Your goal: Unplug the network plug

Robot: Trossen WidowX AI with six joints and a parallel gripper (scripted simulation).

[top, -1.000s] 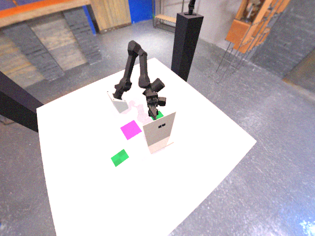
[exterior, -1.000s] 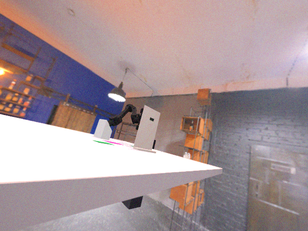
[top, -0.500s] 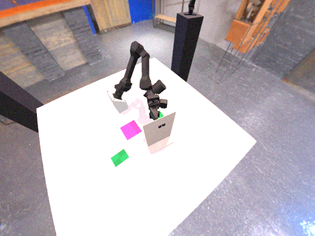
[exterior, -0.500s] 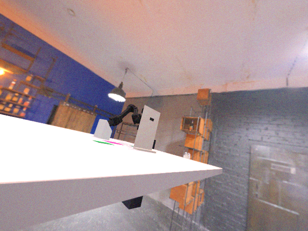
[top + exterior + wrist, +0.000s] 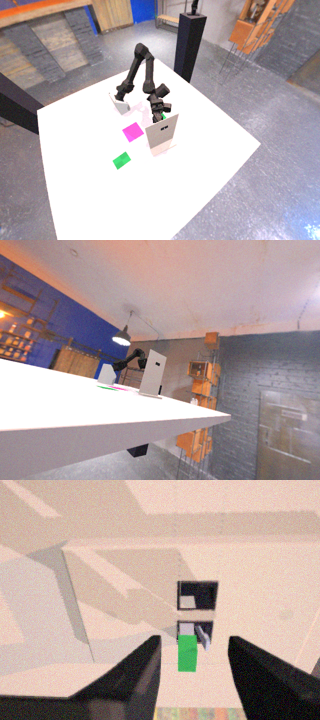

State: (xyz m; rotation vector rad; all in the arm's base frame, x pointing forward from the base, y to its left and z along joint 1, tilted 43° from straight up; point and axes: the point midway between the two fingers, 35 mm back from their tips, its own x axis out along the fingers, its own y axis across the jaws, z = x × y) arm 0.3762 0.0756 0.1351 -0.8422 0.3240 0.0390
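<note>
Now: the green network plug 10 mm ahead of my gripper tip. From my gripper tip the other things lie so: upright panel: 90 mm below, 30 mm ahead, 10 mm to the left; magenta square: 230 mm below, 160 mm behind, 140 mm to the right.
</note>
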